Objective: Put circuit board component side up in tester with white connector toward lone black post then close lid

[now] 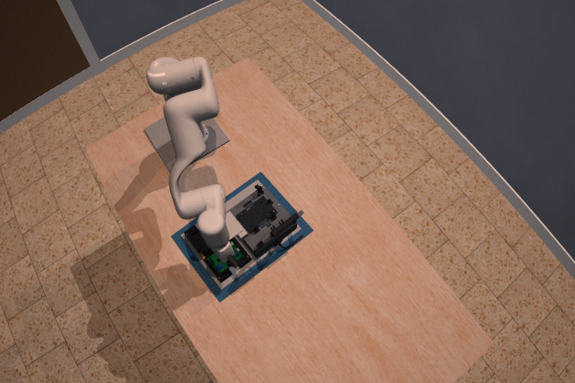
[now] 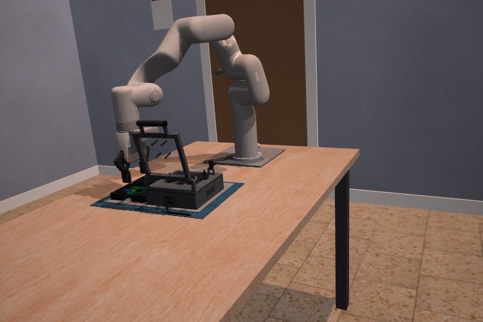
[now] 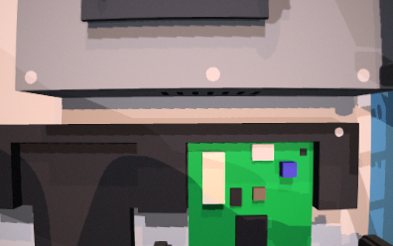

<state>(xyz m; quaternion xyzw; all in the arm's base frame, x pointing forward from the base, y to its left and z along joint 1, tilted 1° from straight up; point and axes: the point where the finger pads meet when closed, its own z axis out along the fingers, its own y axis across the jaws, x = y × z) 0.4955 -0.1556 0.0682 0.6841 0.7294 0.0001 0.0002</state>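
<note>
The green circuit board is 5 cm below my hand. Also, from my hand: tester lid (17 cm to the left, 11 cm above, 7 cm ahead).
</note>
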